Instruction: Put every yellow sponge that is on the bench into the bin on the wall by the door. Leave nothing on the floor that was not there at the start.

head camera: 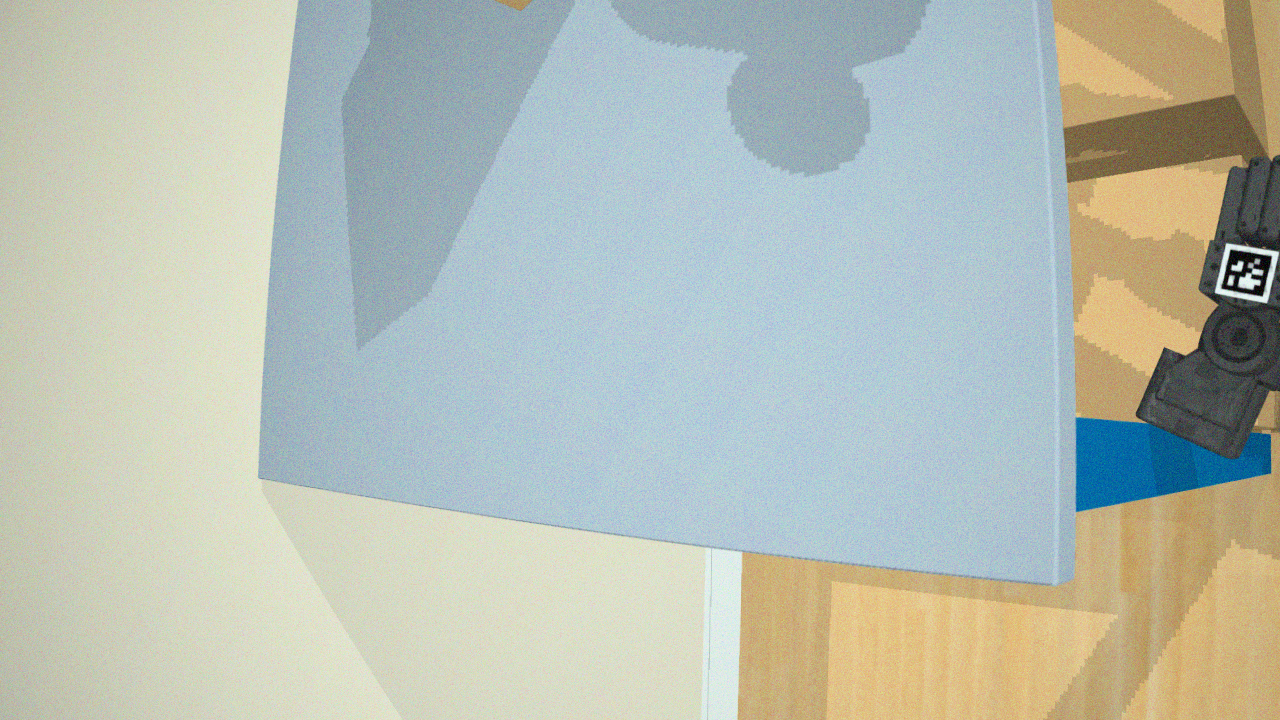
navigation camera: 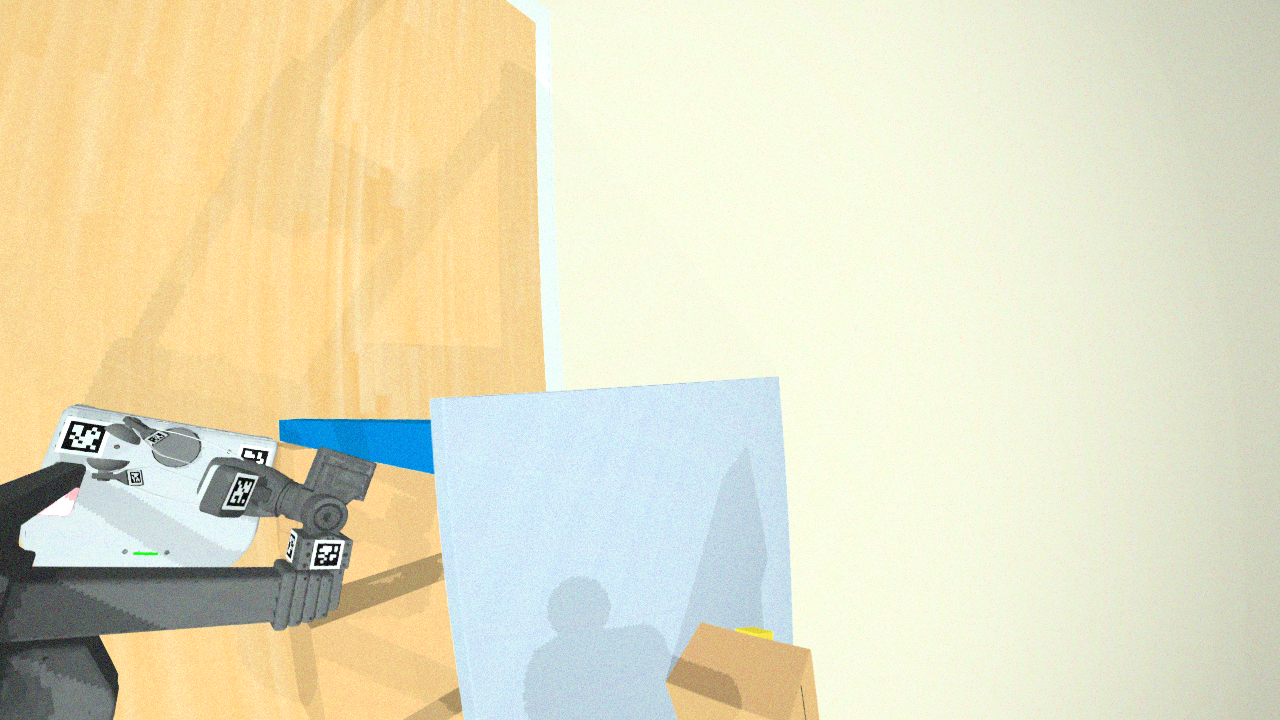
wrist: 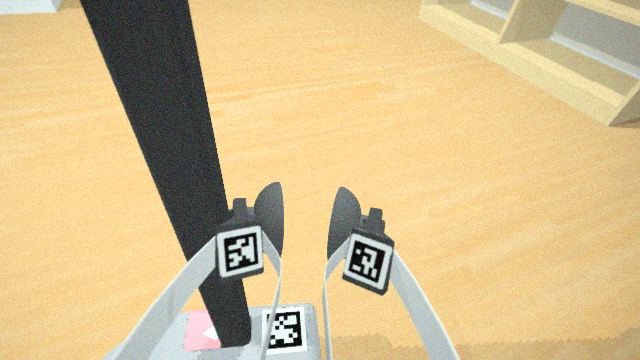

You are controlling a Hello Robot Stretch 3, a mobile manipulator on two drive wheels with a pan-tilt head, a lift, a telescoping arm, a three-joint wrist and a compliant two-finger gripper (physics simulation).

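Frame: origin at the robot's base, x back, y down, z right, level; centimetres.
Seen in the pictures: gripper, between the fingertips: [navigation camera: 99, 443] [wrist: 308, 209]; robot's base, origin of its link: [navigation camera: 176, 445].
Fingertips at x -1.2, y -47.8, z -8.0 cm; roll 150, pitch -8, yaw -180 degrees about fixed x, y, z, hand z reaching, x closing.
Offsets run from my fingertips to a thing's top centre. "spot": to the spot under its first point. Level surfaces: height alone.
The blue-grey bench @(dy -43.6 cm) [head camera: 671, 358] [navigation camera: 501, 510] stands against the wall. In the navigation view, part of a small yellow thing @(dx +25.6, dy -48.1, dz +92.5 cm) [navigation camera: 754, 633], possibly a sponge, shows at the edge of a tan box @(spot: dx +20.9, dy -58.4, dz +66.8 cm) [navigation camera: 774, 685] on the bench; the box hides the rest. My gripper [navigation camera: 114, 448] [wrist: 308, 209] is partly open, with no object between its fingertips. It is over my base, away from the bench, and points back toward my mast [wrist: 160, 125]. The wall bin and the door do not show in these views.
My wrist joint [head camera: 1239, 335] [navigation camera: 325, 514] is beside the bench's front edge. A blue panel @(spot: dx -5.7, dy -26.2, dz +26.9 cm) [head camera: 1114, 461] [navigation camera: 384, 440] stands under the bench end. Tan boxes [head camera: 1154, 205] lie in front below. The wrist view shows a wooden shelf unit [wrist: 540, 72] at upper right.
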